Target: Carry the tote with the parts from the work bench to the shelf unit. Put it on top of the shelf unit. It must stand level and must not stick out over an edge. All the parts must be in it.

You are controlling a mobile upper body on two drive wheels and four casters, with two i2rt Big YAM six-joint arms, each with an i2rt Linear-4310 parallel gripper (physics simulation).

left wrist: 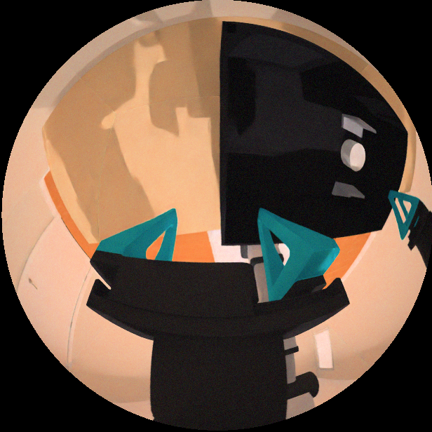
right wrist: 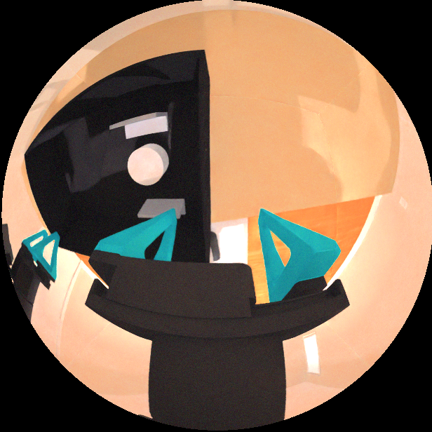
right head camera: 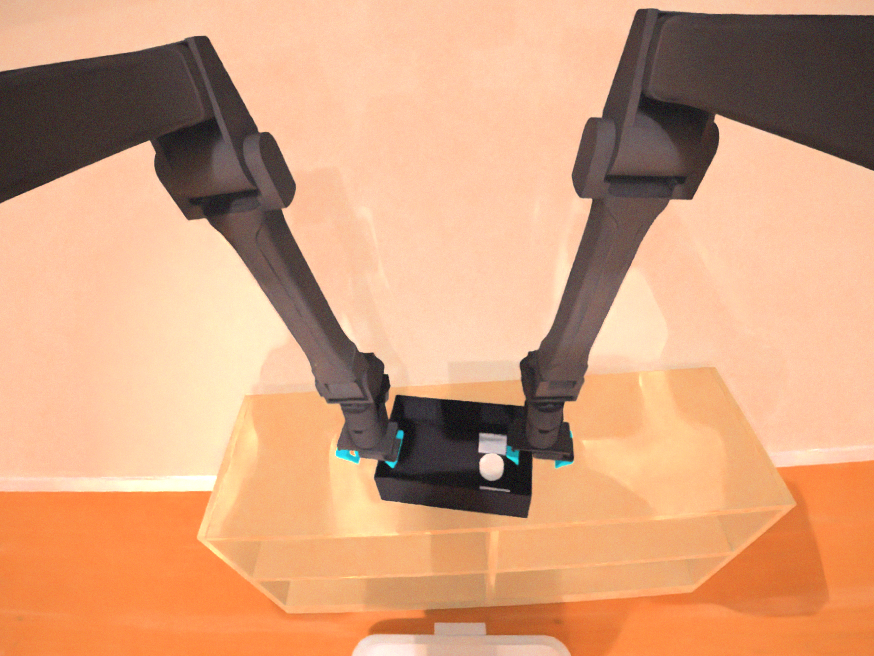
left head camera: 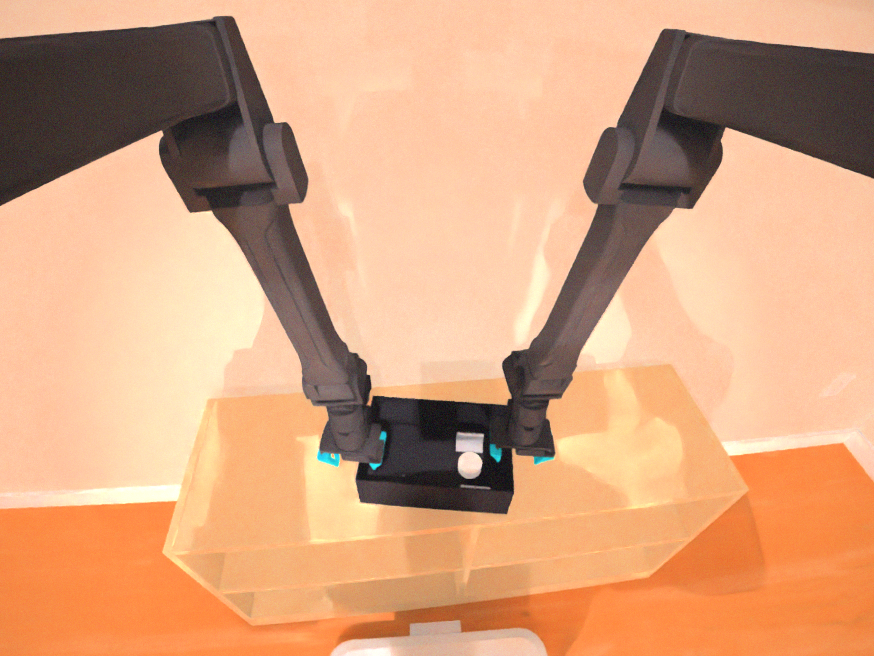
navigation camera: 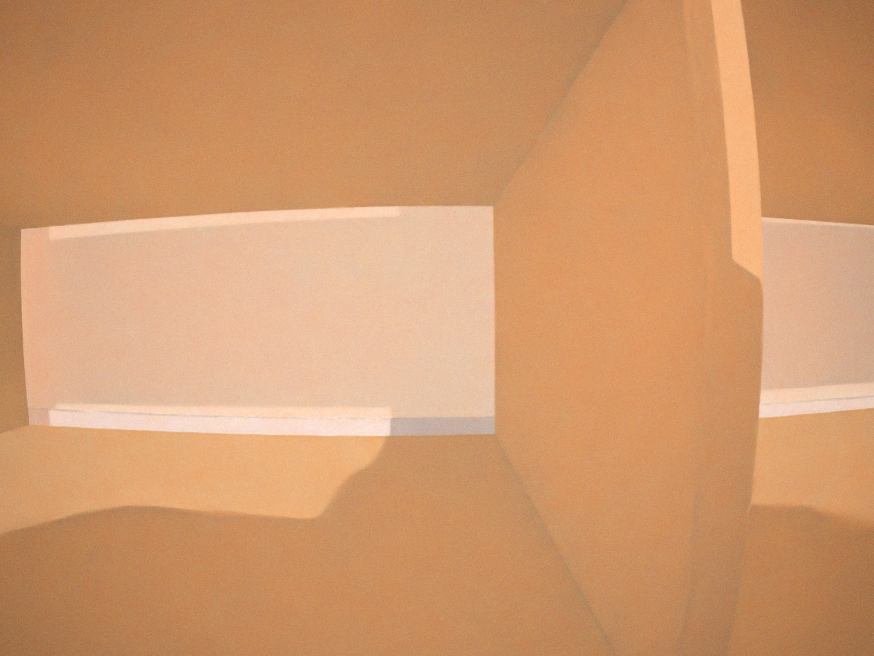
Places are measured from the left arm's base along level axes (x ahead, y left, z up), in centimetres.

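Pixels of known places: left gripper, fingertip midpoint: (right head camera: 376, 462) (left head camera: 356, 465); right gripper, fingertip midpoint: (right head camera: 536, 463) (left head camera: 516, 460).
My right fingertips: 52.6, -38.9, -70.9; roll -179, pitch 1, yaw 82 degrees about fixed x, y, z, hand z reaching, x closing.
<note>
Behind a point stands the place of what it marks, as x, y, z.
The black tote (left head camera: 434, 494) {47.7, -22.4, -73.3} (right head camera: 451, 497) {47.7, -22.2, -74.5} (left wrist: 224, 150) (right wrist: 205, 150) stands on top of the wooden shelf unit (left head camera: 600, 451) {58.5, -61.0, -80.0} (right head camera: 635, 458) {58.2, -61.9, -80.0} (right wrist: 280, 150), looks level, and lies inside the top's edges. In it are a pale block (left head camera: 469, 442) {62.0, -31.2, -78.7} (right head camera: 492, 443) {62.1, -31.2, -78.7} (right wrist: 146, 127), a white round part (left head camera: 469, 464) {55.8, -30.4, -77.3} (right head camera: 491, 466) {55.7, -30.5, -77.3} (right wrist: 146, 165) and a grey flat part (left head camera: 475, 486) {50.0, -30.8, -75.6} (right wrist: 161, 207). My left gripper (left head camera: 352, 462) {53.1, -7.5, -70.5} (right head camera: 372, 458) {53.1, -7.5, -70.5} (left wrist: 217, 214) is open and empty above the tote's left wall. My right gripper (left head camera: 520, 458) {52.7, -38.9, -70.9} (right head camera: 538, 458) {52.7, -38.9, -70.9} (right wrist: 217, 214) is open and empty above its right wall. The arms hide parts of the rim.
A pale wall (left head camera: 437, 211) {84.4, -24.5, -33.7} (right head camera: 451, 211) {84.4, -24.0, -33.7} stands behind the shelf unit. Orange floor (left head camera: 84, 564) {59.7, 88.0, -140.9} (right head camera: 105, 564) {53.1, 98.3, -141.0} lies in front. A white piece (left head camera: 437, 643) {30.0, -22.7, -115.2} (right head camera: 460, 646) {29.5, -22.7, -115.0} shows at the bottom edge. The navigation camera faces the shelf's upright divider (navigation camera: 600, 317) {51.2, -29.4, -119.9}. The work bench does not show.
</note>
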